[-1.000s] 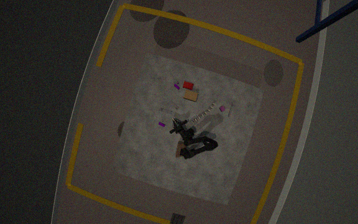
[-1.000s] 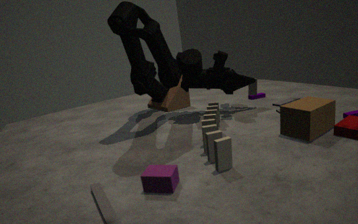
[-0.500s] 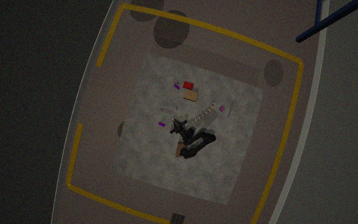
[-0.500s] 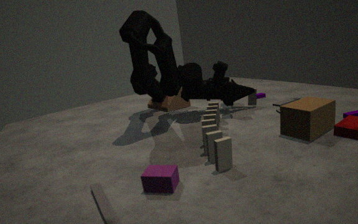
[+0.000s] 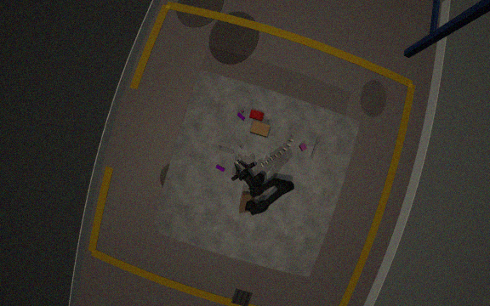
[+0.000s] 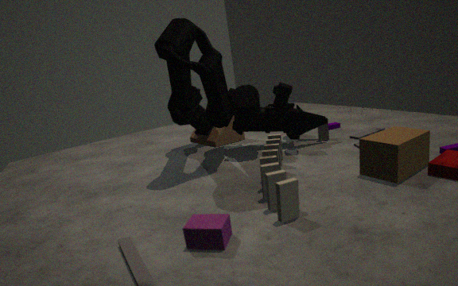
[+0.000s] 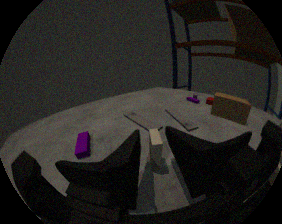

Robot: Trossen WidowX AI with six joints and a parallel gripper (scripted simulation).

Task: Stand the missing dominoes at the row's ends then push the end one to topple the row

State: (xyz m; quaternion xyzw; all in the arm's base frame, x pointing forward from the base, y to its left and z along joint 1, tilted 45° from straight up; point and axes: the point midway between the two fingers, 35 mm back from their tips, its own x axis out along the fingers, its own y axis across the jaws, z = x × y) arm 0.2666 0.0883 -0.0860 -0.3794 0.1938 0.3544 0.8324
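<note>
Now: the small purple bar 100 mm to the left of my gripper tip, 70 mm behind it and 40 mm below it. Also, from my gripper tip: red block: 350 mm ahead, 80 mm to the right, 40 mm below; magenta cube: 460 mm to the right, 190 mm ahead, 30 mm below; tan box: 260 mm ahead, 120 mm to the right, 20 mm below.
</note>
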